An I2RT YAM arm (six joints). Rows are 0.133 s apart.
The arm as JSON. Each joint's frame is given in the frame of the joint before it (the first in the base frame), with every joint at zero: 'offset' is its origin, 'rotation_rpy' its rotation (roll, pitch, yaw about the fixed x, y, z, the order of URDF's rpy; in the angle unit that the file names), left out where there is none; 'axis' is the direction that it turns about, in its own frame. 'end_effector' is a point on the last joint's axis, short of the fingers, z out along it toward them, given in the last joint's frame.
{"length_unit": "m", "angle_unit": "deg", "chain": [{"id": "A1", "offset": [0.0, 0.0, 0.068], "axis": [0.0, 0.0, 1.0]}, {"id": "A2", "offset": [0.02, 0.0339, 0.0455], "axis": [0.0, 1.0, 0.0]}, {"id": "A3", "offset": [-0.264, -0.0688, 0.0], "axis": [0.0, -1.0, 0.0]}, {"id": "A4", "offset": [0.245, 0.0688, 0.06], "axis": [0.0, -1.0, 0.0]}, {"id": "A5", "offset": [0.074, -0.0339, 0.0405], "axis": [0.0, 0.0, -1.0]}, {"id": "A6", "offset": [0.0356, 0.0, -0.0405], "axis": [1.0, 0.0, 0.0]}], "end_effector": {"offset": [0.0, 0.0, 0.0], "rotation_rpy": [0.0, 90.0, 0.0]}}
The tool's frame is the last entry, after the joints.
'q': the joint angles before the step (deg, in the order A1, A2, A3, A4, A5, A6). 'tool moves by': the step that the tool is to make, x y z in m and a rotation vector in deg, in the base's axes. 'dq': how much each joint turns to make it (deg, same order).
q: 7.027, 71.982, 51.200, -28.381, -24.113, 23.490
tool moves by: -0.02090, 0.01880, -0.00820, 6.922, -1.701, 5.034
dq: 4.351, -4.823, -6.562, 6.540, -5.252, 4.467
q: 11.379, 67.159, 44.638, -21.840, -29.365, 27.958
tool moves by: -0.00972, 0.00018, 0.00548, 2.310, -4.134, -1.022
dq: 0.547, -4.090, -2.797, 4.403, 0.228, 2.416
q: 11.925, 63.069, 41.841, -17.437, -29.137, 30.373
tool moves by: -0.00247, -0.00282, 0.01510, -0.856, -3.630, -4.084
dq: 0.025, -2.427, 1.044, 0.506, 4.244, 1.324
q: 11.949, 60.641, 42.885, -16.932, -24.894, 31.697
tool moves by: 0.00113, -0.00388, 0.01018, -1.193, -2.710, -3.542
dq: -0.510, -0.888, 1.108, 0.518, 3.477, 0.258
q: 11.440, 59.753, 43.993, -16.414, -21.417, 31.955
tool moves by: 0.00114, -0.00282, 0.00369, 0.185, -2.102, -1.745
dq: -0.583, -0.500, -0.188, 1.941, 1.111, 0.435
